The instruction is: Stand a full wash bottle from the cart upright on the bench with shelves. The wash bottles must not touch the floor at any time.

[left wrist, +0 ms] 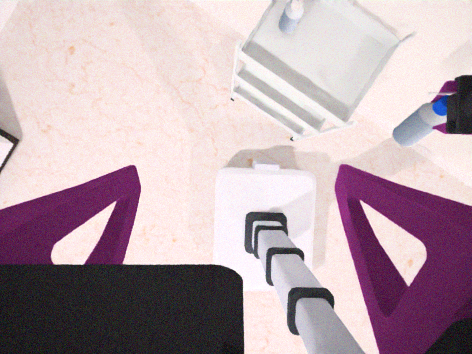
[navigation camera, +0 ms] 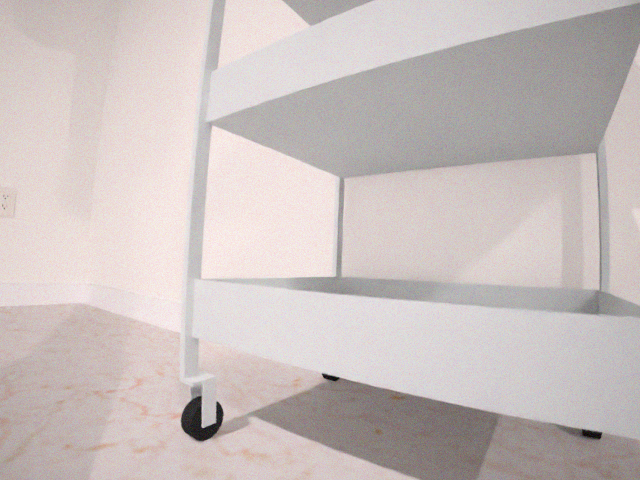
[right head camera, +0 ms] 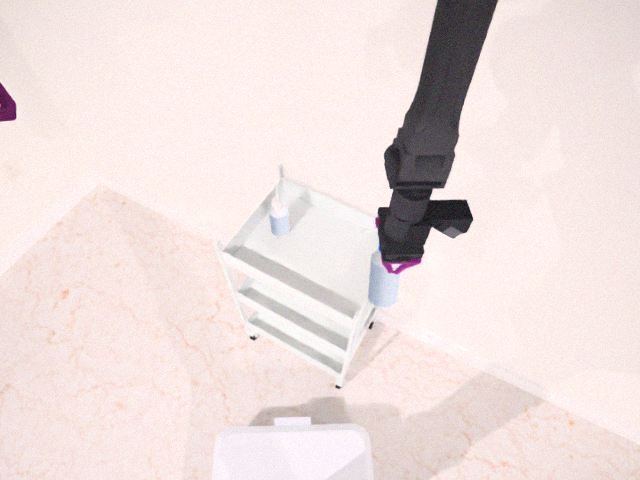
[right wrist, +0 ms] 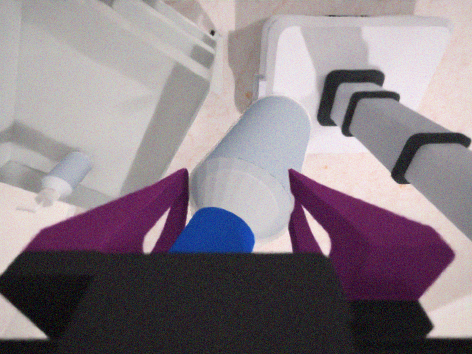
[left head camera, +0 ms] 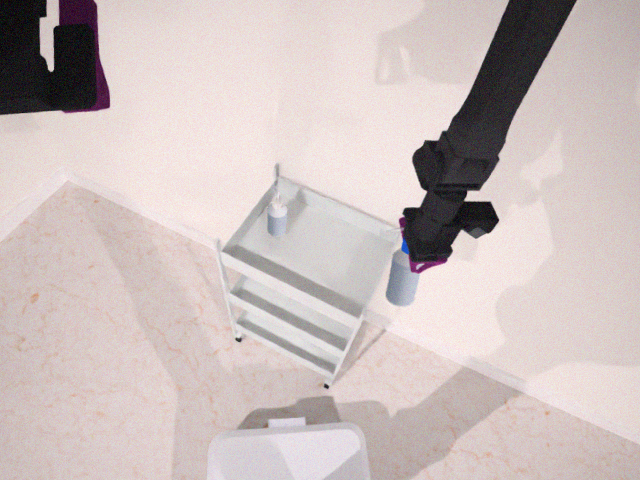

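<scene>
My right gripper [left head camera: 412, 245] [right head camera: 387, 245] [left wrist: 433, 115] [right wrist: 236, 177] is shut on a blue-capped wash bottle [left head camera: 401, 281] [right head camera: 383, 281] [left wrist: 414, 129] [right wrist: 265, 130]. The bottle hangs in the air off the right side of the white cart [left head camera: 294, 273] [right head camera: 292, 273] [left wrist: 295, 75] [navigation camera: 413, 330] in the head views. A second, smaller-looking wash bottle [left head camera: 277, 222] [right head camera: 279, 222] [left wrist: 289, 21] [right wrist: 72, 170] with a pale cap stands in the cart's top tray. My left gripper [left wrist: 237, 176] is open and empty, away from the cart. The bench with shelves cannot be made out.
My white base [left head camera: 242, 457] [right head camera: 253, 457] [left wrist: 232, 190] [right wrist: 300, 55] is close to the cart's lower side in the head views, with the column [left wrist: 282, 270] [right wrist: 380, 120] on it. Walls meet in a corner behind the cart. A dark-edged object [left wrist: 6, 149] shows at the left wrist view's left edge.
</scene>
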